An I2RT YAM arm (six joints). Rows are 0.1 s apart.
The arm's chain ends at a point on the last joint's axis. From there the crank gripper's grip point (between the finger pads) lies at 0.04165 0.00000 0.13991 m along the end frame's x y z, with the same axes.
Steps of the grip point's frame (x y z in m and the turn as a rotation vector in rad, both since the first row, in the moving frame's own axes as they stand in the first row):
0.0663, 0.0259, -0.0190, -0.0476, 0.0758, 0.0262
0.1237, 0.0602, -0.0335, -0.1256, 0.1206, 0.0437
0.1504, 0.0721, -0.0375, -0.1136, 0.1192, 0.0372
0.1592, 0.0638, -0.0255, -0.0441, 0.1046, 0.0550
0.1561, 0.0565, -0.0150, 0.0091, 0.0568, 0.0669
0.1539, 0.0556, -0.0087, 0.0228, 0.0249, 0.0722
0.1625, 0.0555, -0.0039, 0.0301, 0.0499, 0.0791
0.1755, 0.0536, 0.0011, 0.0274, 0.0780, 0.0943
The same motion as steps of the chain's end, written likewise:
0.0559, 0.0181, -0.0153, -0.0476, 0.0758, 0.0262
0.1076, 0.0409, -0.0263, -0.1256, 0.1206, 0.0437
0.1344, 0.0547, -0.0306, -0.1136, 0.1192, 0.0372
0.1451, 0.0551, -0.0202, -0.0441, 0.1046, 0.0550
0.1483, 0.0547, -0.0124, 0.0091, 0.0568, 0.0669
0.1504, 0.0556, -0.0076, 0.0228, 0.0249, 0.0722
0.1555, 0.0561, -0.0016, 0.0301, 0.0499, 0.0791
0.1647, 0.0529, 0.0048, 0.0274, 0.0780, 0.0943

